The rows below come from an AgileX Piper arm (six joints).
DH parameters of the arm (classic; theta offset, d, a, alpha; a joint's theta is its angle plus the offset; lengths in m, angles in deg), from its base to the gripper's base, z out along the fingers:
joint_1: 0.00 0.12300 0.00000 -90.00
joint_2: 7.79 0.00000 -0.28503 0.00
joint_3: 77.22 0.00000 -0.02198 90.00
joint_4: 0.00 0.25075 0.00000 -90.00
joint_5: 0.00 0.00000 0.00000 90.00
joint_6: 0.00 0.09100 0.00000 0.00
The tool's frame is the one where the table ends.
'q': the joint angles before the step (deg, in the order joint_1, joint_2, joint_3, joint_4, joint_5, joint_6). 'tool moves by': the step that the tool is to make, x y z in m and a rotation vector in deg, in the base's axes. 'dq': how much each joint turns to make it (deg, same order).
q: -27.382 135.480 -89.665 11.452 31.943 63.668
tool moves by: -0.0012 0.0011 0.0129 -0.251 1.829 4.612
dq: -0.008 -1.394 -0.893 -0.679 4.279 -3.731
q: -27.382 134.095 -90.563 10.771 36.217 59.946
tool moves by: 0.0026 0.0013 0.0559 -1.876 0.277 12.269
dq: -0.003 -5.191 -4.281 0.052 10.421 -11.159
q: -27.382 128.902 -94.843 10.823 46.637 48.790
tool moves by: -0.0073 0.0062 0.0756 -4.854 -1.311 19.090
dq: -0.005 -7.264 -4.828 0.066 11.560 -17.930
